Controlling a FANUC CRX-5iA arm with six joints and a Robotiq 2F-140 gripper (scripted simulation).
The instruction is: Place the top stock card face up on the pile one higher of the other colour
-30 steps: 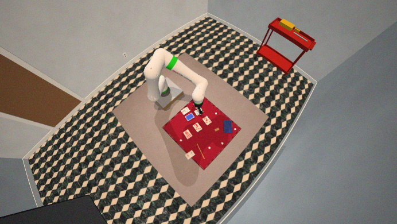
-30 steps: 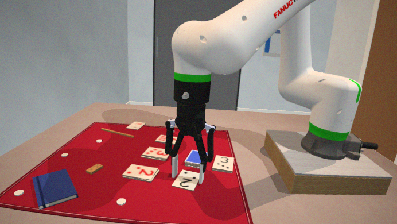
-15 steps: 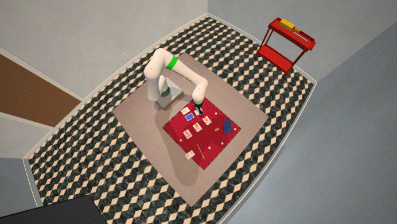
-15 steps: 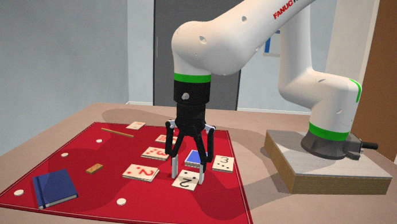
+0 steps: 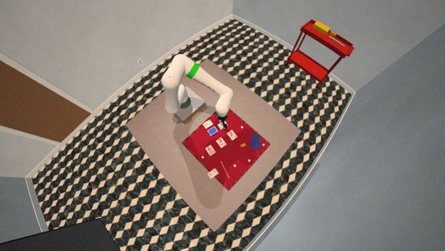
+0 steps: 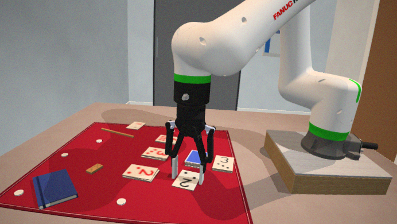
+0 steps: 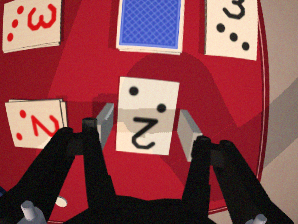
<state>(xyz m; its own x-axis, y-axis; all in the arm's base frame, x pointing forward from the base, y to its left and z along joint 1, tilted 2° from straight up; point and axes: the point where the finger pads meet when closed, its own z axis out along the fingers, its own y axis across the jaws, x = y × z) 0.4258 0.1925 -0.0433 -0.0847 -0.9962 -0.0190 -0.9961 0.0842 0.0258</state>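
Right now my hand is 180 mm short of the red card cloth, 90 mm to the left of it and 40 mm above it. Also, from my hand: blue notebook: 330 mm ahead, 150 mm to the left, 20 mm below; red 2 card: 140 mm ahead, 10 mm to the left, 20 mm below; wooden stick: 370 mm ahead, 240 mm to the right, 30 mm below.
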